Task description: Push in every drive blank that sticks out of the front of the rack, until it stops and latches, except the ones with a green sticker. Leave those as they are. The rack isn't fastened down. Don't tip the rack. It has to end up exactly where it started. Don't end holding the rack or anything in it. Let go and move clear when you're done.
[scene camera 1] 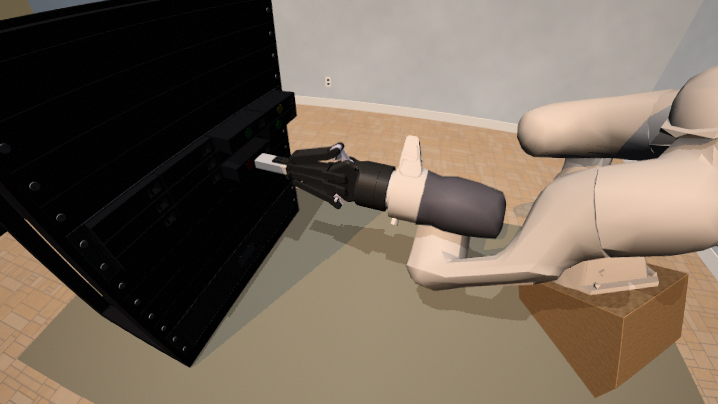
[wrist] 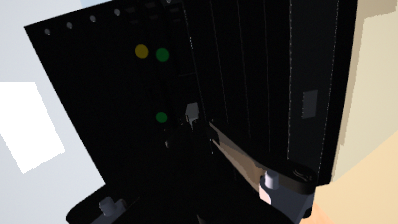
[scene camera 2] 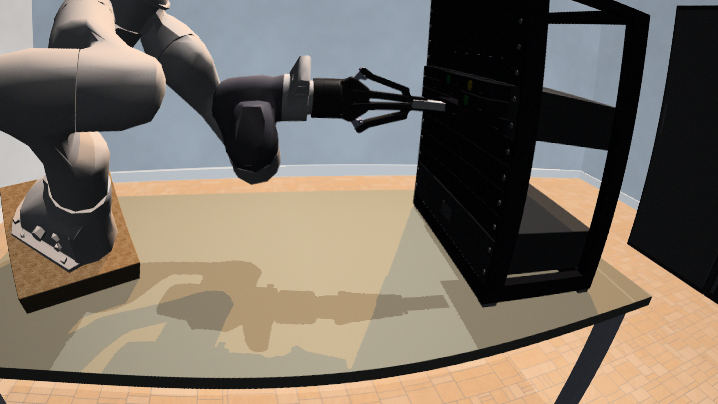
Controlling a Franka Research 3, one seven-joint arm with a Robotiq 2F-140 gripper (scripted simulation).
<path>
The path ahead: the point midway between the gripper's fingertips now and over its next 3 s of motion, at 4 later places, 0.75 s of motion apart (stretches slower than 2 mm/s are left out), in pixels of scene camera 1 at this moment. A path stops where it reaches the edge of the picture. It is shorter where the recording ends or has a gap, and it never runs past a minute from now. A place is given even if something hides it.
My gripper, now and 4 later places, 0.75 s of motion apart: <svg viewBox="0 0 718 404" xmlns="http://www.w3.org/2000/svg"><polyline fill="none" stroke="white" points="259,160 256,158 250,157 246,157 243,156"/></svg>
</path>
